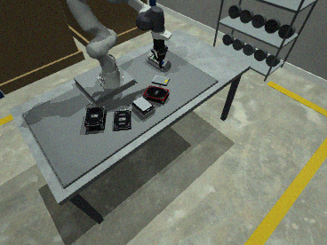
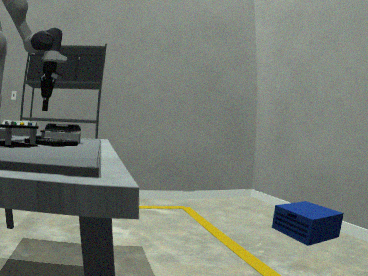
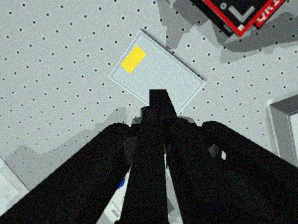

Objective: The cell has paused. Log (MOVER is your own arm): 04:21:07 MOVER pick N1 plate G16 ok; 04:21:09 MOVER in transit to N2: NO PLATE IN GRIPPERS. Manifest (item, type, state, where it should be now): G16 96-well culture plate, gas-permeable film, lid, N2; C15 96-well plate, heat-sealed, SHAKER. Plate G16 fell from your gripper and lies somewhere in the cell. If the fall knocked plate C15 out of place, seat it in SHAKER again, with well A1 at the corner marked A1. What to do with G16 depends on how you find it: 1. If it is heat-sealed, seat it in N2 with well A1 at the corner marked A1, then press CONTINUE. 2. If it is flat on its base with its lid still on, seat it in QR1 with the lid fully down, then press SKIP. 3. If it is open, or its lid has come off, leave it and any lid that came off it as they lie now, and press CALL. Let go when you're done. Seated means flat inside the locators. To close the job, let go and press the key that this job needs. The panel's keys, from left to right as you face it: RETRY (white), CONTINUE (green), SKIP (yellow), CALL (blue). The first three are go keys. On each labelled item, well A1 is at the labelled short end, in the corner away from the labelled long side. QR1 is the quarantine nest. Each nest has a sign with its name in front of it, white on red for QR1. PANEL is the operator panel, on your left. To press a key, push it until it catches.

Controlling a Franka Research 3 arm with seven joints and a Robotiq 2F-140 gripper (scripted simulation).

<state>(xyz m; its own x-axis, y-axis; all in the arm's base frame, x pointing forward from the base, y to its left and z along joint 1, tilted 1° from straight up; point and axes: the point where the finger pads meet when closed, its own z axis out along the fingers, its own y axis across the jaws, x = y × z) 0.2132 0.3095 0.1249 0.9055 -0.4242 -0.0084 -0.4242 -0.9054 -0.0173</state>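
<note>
Right now the plate lid is 150 mm below my hand. Round my hand: blue CALL key: 120 mm to the left, 110 mm behind, 100 mm below; QR1 nest: 140 mm to the right, 130 mm below, 110 mm ahead; yellow SKIP key: 160 mm behind, 120 mm to the left, 100 mm below.
</note>
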